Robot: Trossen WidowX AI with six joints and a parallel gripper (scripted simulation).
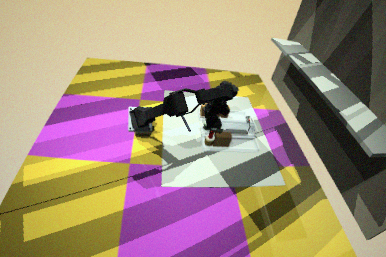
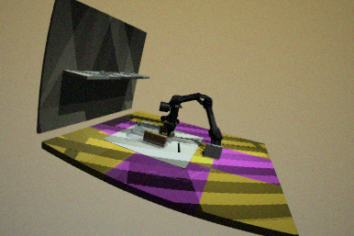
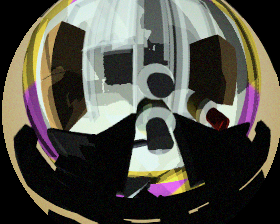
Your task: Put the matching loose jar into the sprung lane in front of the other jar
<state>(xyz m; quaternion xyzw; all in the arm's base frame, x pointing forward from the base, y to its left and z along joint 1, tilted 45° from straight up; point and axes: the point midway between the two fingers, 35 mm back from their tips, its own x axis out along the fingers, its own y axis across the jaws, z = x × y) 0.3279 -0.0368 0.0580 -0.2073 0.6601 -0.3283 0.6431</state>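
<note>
The clear pusher lane is 140 mm ahead of my gripper tip and 30 mm below it. The rest, counted from my gripper tip: grey shelf 500 mm ahead, 320 mm above, 60 mm to the right.
</note>
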